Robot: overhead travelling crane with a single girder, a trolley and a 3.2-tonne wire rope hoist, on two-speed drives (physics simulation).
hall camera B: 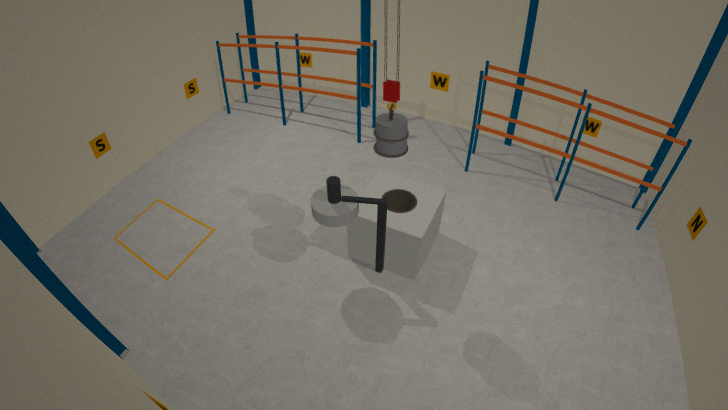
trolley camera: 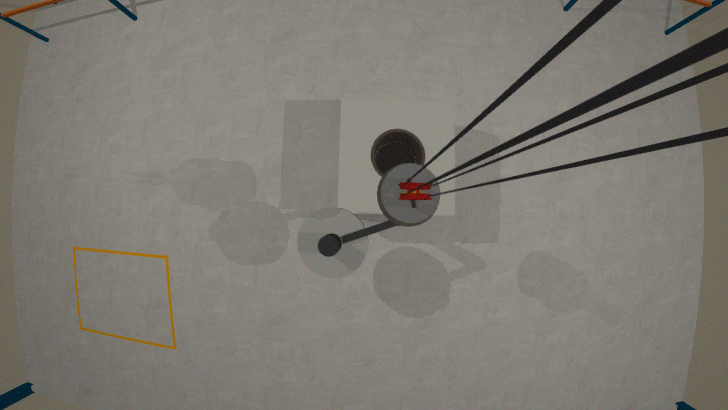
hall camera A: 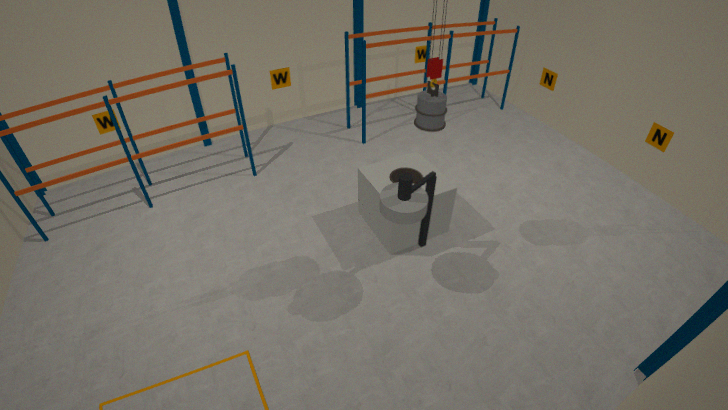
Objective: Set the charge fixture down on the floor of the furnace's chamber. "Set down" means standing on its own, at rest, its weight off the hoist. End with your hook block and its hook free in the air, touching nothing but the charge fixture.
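The charge fixture (hall camera A: 430, 113) (hall camera B: 391, 137) (trolley camera: 390, 204) is a grey drum with darker rims and a lug on top. It hangs upright from my hook (hall camera A: 433, 83) (hall camera B: 391, 106) under the red hook block (hall camera A: 434, 68) (hall camera B: 391, 91) (trolley camera: 415, 197). The drum is in the air, above the level of the furnace top. The furnace (hall camera A: 370, 198) (hall camera B: 422, 219) (trolley camera: 356, 147) is a pale box with a dark round chamber opening (hall camera A: 394, 176) (hall camera B: 399, 201) (trolley camera: 397, 151). In the trolley view the drum overlaps the opening's lower edge, its middle below and slightly right of the opening's. The chamber floor is not clearly visible.
A round grey lid (hall camera A: 403, 208) (hall camera B: 331, 212) (trolley camera: 311, 249) is swung aside beside the furnace, on a black arm (hall camera B: 360, 200) (trolley camera: 367, 231) with a black post (hall camera A: 426, 219) (hall camera B: 381, 239). Blue and orange racks (hall camera A: 363, 122) (hall camera B: 359, 122) stand along the W wall. A yellow outline (hall camera B: 190, 254) (trolley camera: 120, 252) marks the floor.
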